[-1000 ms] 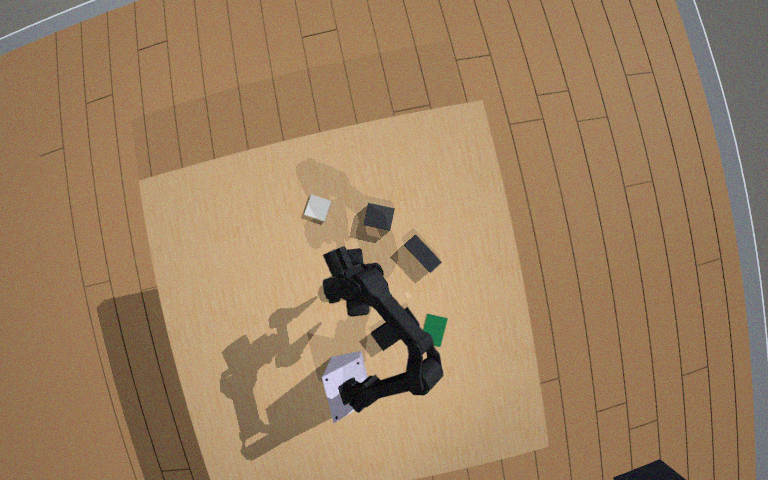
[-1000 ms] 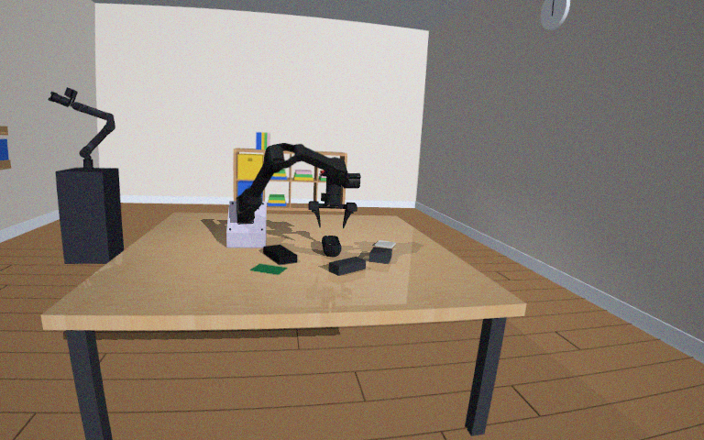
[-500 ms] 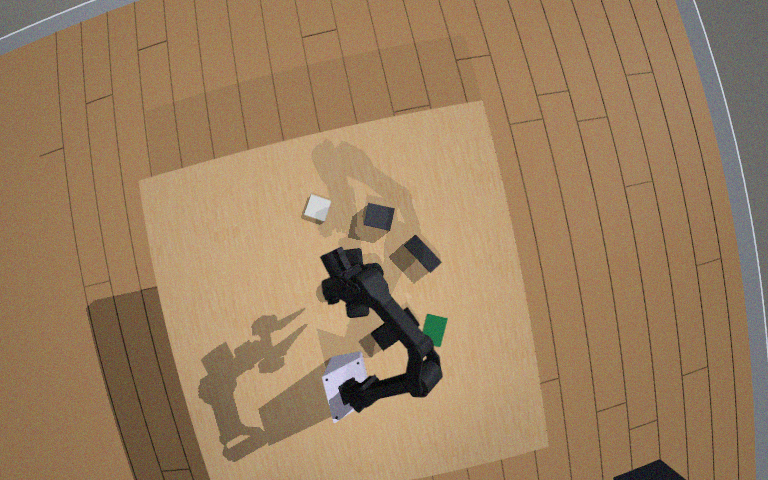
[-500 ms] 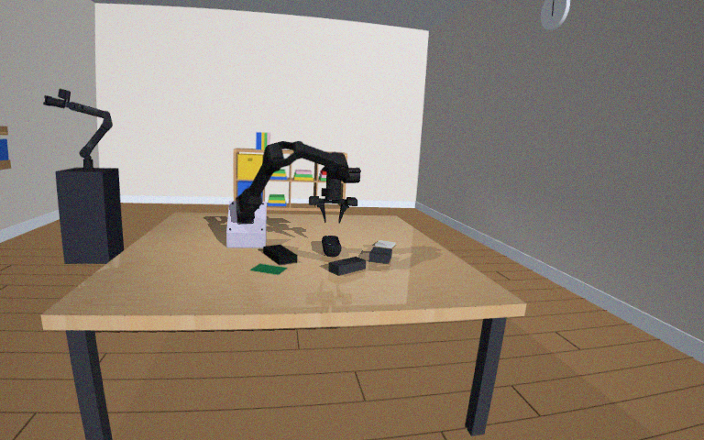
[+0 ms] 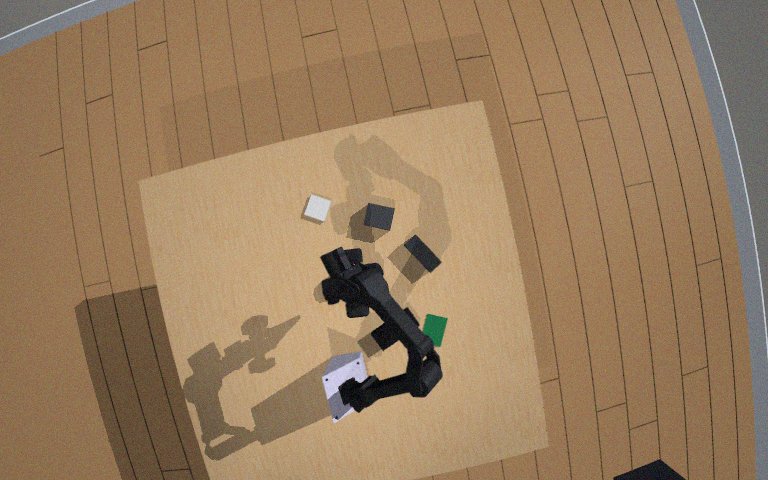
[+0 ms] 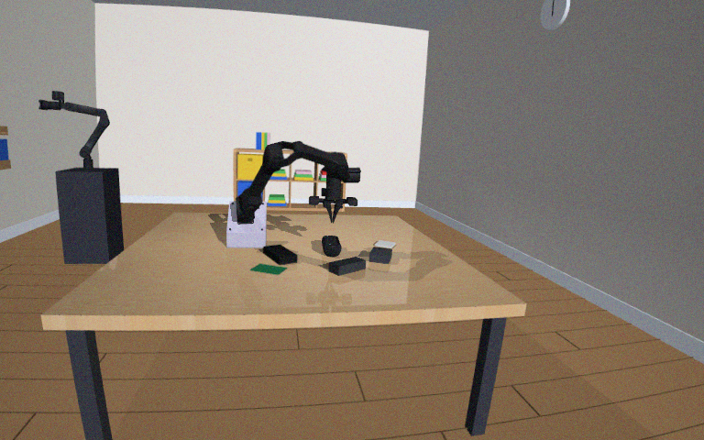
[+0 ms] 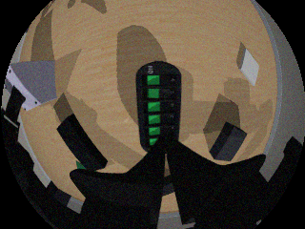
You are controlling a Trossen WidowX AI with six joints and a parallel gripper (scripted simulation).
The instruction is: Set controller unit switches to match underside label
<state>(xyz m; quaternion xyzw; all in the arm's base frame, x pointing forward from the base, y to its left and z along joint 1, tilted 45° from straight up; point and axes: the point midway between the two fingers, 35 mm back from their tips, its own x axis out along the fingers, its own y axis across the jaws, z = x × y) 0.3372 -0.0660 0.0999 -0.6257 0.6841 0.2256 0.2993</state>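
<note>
Right now my gripper tip is 17 cm short of the dark grey square block, 11 cm to the left of it and 10 cm above it. Round my gripper tip: dark grey oblong block 2 cm ahead, 22 cm to the right, 10 cm below; then white block 26 cm ahead, 8 cm to the left, 11 cm below; then black block 21 cm behind, 7 cm to the right, 10 cm below.
</note>
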